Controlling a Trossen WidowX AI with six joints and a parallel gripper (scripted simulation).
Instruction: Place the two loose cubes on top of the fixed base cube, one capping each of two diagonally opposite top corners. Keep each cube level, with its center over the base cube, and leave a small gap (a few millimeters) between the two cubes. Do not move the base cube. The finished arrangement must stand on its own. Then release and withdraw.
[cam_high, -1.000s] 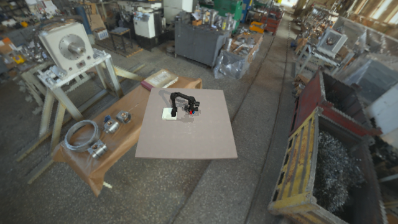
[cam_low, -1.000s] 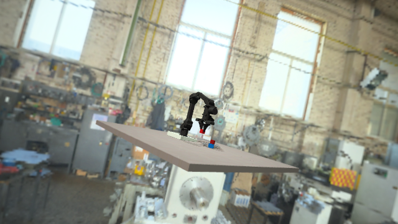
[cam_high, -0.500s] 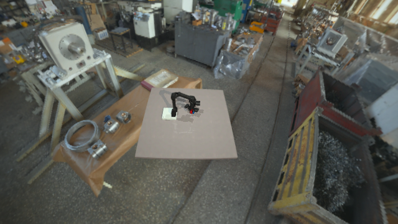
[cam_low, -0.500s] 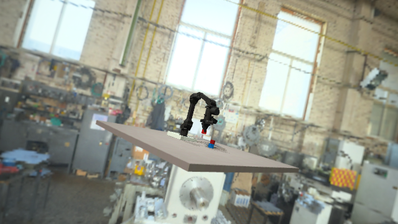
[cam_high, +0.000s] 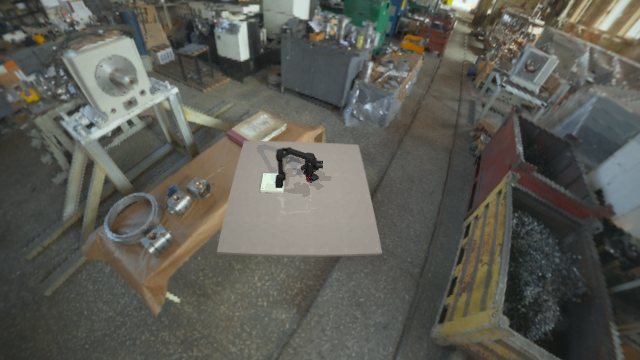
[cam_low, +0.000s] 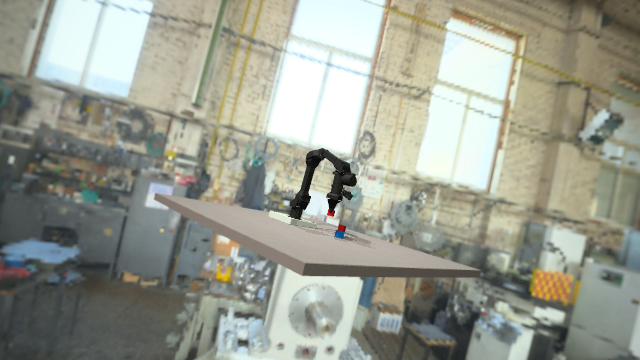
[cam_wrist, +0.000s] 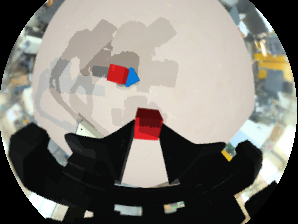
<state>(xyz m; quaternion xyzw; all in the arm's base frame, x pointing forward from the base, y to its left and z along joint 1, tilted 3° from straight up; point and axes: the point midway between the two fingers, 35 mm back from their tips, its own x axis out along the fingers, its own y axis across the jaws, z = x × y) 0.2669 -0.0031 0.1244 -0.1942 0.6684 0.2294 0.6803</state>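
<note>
My gripper tip is 10 cm above the blue base cube, 8 cm to the right of it and 2 cm short of it.
</note>
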